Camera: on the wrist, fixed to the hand. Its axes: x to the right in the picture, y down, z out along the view.
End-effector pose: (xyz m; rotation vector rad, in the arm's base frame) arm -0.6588 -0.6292 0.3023 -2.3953 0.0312 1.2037
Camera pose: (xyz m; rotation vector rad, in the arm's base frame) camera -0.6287 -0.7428 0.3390 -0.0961 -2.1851 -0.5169
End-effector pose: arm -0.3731 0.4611 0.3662 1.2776 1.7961 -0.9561
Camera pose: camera -0.3000 0.5442 0.4201 1.7866 -1.3484 0.9520
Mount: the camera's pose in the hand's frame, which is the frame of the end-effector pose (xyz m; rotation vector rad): -0.0299 0.0809 -0.0878 -0.0420 -0.0240 -3.0779
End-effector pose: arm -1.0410 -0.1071 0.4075 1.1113 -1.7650 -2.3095
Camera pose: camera -1.0017 -0.1961 0.4829 -1.2546 -0.7652 0.1071
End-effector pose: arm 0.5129 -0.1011 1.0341 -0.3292 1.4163 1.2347
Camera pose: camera 0.4099 -0.1521 1.0781 -1.4528 -0.3155 -1.3078
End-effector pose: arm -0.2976 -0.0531 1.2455 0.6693 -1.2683 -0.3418
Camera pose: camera -0.2324 0.0501 1.2611 -1.6718 -0.8211 2.1908
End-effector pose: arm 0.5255 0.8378 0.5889 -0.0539 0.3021 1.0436
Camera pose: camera 0.4229 0.8372 0.5210 -0.3644 -0.0826 -2.0040
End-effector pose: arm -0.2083 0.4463 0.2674 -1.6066 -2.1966 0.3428
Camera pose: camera -0.0918 0.4400 0.3066 2.2409 -1.7639 -0.5869
